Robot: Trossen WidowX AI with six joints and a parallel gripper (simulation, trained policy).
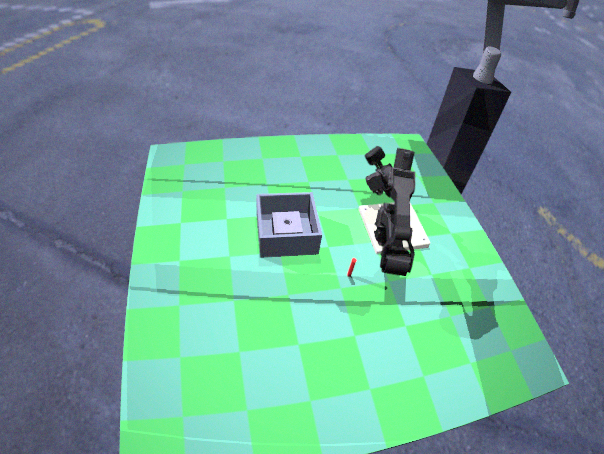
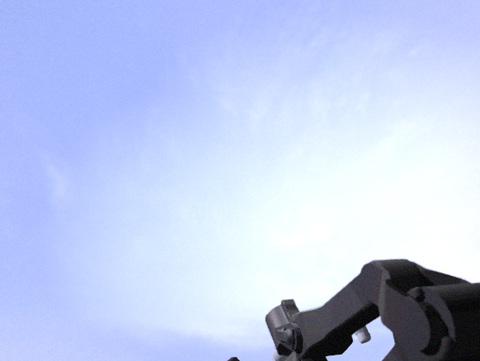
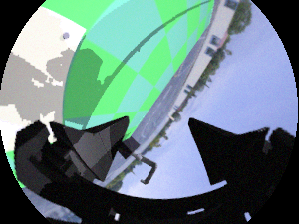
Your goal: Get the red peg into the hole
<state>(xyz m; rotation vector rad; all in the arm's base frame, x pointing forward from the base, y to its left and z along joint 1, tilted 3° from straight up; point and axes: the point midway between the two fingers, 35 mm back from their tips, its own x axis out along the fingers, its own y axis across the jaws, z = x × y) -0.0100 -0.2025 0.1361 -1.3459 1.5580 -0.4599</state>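
The red peg is 35 cm to the left of my gripper tip, 16 cm ahead of it and 11 cm below it. The rest, counted from my gripper tip: grey plate 33 cm ahead, 16 cm to the left, 10 cm below; then open box 33 cm ahead, 16 cm to the left, 12 cm below.
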